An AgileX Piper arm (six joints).
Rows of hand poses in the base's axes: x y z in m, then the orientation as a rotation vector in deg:
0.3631 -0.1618 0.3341 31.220 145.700 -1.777
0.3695 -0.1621 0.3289 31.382 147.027 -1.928
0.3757 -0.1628 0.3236 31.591 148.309 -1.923
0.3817 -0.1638 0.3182 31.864 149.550 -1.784
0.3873 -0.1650 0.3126 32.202 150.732 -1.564
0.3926 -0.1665 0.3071 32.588 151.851 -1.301
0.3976 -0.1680 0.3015 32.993 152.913 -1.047
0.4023 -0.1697 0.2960 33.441 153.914 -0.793
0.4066 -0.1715 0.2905 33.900 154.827 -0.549
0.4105 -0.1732 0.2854 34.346 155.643 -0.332
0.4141 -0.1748 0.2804 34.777 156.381 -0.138
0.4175 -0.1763 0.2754 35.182 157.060 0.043
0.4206 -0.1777 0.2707 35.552 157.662 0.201
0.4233 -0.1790 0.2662 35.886 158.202 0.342
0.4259 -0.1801 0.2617 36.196 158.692 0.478
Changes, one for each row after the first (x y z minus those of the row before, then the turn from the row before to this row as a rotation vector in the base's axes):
0.0064 -0.0003 -0.0052 0.163 1.329 0.042
0.0062 -0.0007 -0.0053 0.274 1.268 0.032
0.0060 -0.0010 -0.0054 0.373 1.218 0.006
0.0056 -0.0012 -0.0056 0.430 1.159 -0.034
0.0053 -0.0015 -0.0055 0.456 1.101 -0.069
0.0050 -0.0015 -0.0056 0.442 1.051 -0.090
0.0047 -0.0017 -0.0055 0.436 1.001 -0.128
0.0043 -0.0018 -0.0055 0.414 0.921 -0.148
0.0039 -0.0017 -0.0051 0.374 0.831 -0.156
0.0036 -0.0016 -0.0050 0.340 0.758 -0.159
0.0034 -0.0015 -0.0050 0.315 0.699 -0.150
0.0031 -0.0014 -0.0047 0.278 0.623 -0.140
0.0027 -0.0013 -0.0045 0.249 0.560 -0.126
0.0026 -0.0011 -0.0045 0.232 0.508 -0.118

